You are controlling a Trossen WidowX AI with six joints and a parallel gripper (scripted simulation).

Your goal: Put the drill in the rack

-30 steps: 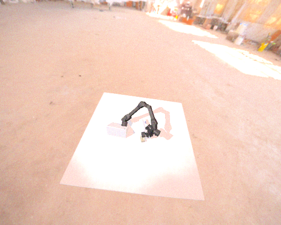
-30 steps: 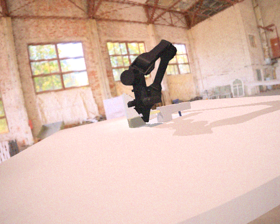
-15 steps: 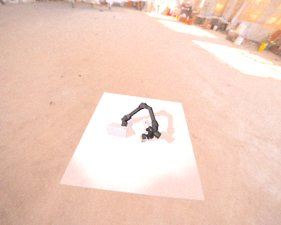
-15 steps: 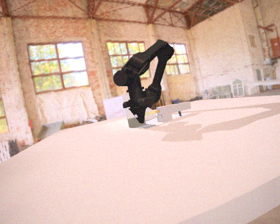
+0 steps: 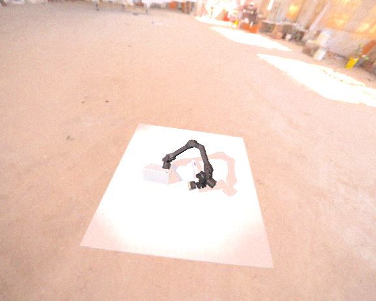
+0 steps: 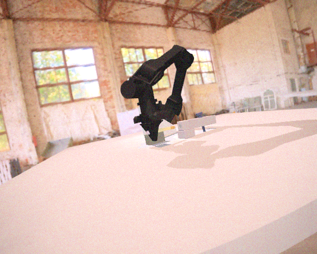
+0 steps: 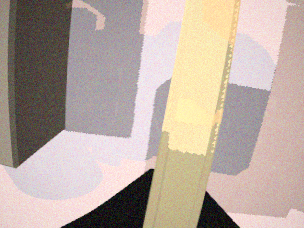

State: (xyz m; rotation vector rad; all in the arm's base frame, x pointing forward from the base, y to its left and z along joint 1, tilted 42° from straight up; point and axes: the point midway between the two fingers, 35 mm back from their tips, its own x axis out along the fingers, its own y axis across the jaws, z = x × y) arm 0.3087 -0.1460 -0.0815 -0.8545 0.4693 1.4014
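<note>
Now: gripper tip 40 mm to the right of the yellow drill, 30 mm below it and 10 mm past it. From my gripper tip the other things lie so: long pale block: 200 mm to the left, 40 mm behind, 20 mm above; tan rack: 80 mm behind, 20 mm to the left; blue-violet key: 230 mm to the left, 50 mm behind, 30 mm above.
</note>
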